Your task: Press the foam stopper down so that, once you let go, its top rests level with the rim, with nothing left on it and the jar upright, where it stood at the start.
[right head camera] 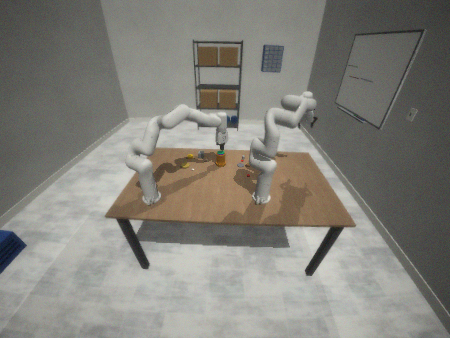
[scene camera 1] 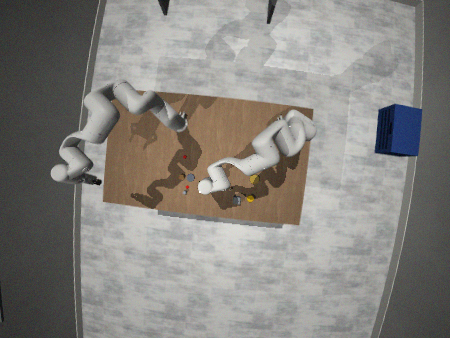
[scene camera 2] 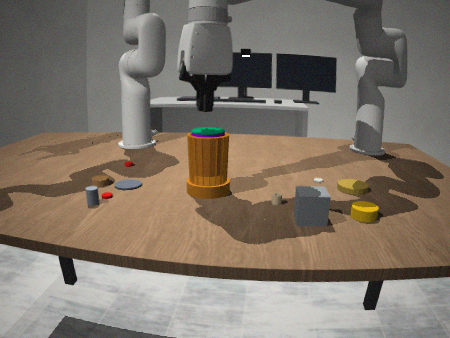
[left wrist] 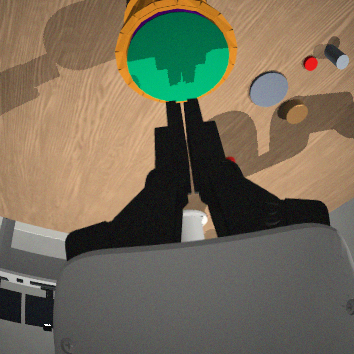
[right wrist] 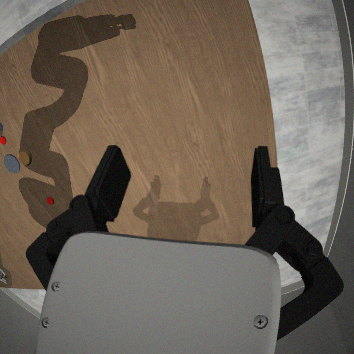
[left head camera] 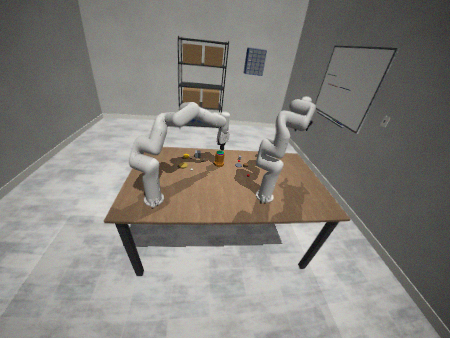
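Note:
The orange ribbed jar [left head camera: 219, 160] [right head camera: 221, 160] [scene camera 2: 208, 162] [left wrist: 121, 54] stands upright on the table. The foam stopper, with a green top [scene camera 2: 208, 131] [left wrist: 180, 55] and a thin purple band under it, sits in its mouth. In scene camera 2 the green top and part of the purple band show slightly above the rim. Nothing lies on the stopper. My left gripper [scene camera 2: 205, 109] [left wrist: 182, 119] is shut and empty, above the stopper with a gap between. In scene camera 1 my left arm hides the jar. My right gripper [right wrist: 186, 159] is open and empty, high over the table's side.
A grey box [scene camera 2: 312, 206], a yellow disc [scene camera 2: 364, 212], an olive disc [scene camera 2: 353, 186] and a small beige cylinder [scene camera 2: 277, 199] are right of the jar in scene camera 2. A blue-grey disc [scene camera 2: 128, 184], a brown disc [scene camera 2: 100, 181], a grey cylinder [scene camera 2: 92, 196] and red discs [scene camera 2: 107, 195] are left.

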